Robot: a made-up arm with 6 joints.
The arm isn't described. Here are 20 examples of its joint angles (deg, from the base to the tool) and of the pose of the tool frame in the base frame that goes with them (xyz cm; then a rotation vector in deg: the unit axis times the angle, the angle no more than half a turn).
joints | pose
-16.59 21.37 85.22 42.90 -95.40 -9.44 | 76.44 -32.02 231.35 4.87 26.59 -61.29
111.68 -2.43 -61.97 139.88 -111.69 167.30 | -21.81 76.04 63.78 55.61 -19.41 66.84
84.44 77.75 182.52 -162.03 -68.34 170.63 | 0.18 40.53 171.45 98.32 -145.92 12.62
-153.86 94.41 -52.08 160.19 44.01 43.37 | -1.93 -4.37 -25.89 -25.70 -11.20 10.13
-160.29 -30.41 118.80 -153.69 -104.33 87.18 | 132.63 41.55 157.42 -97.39 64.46 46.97
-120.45 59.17 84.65 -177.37 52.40 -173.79 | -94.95 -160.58 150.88 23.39 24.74 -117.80
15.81 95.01 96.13 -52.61 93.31 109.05 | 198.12 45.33 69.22 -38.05 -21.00 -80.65
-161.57 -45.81 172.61 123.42 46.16 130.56 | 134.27 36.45 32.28 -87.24 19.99 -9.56
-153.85 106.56 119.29 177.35 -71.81 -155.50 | -176.23 -85.89 78.03 -119.27 -2.56 -132.53
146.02 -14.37 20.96 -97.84 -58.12 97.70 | -64.46 30.19 216.81 -43.40 37.53 -145.90
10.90 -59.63 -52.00 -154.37 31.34 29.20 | 48.66 6.38 121.07 122.48 8.70 -23.89
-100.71 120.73 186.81 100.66 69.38 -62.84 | -10.11 -118.16 113.87 -93.83 12.31 -33.89
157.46 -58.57 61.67 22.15 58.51 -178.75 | 133.44 -59.93 182.77 -12.78 1.48 -41.48
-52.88 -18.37 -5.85 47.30 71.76 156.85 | 58.39 -62.03 182.68 114.12 -6.15 58.79
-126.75 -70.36 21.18 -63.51 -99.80 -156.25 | 61.21 62.70 185.68 138.19 -82.10 -29.74
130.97 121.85 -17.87 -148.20 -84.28 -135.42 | -17.25 9.42 -85.90 67.95 13.40 -163.01
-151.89 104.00 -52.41 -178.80 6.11 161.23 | 8.68 4.67 -31.31 -160.45 -36.33 30.74
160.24 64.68 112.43 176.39 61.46 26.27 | -152.71 54.09 175.87 19.02 159.37 30.67
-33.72 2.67 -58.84 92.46 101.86 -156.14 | 70.56 -31.73 54.71 115.87 66.30 44.24
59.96 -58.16 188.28 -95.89 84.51 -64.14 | -36.96 -89.76 -7.39 40.06 -10.88 -36.96
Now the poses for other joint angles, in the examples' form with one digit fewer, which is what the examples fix.
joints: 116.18 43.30 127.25 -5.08 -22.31 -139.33
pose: -31.9 63.9 235.3 -85.2 -94.7 -75.9
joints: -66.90 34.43 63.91 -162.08 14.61 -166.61
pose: 60.7 -144.9 194.0 -35.1 5.2 -73.4
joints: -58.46 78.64 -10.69 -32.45 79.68 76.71
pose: 58.6 -108.7 -40.7 -51.4 64.8 -69.6
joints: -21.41 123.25 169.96 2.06 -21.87 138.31
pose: 145.9 -57.4 97.2 -139.8 16.0 -40.2
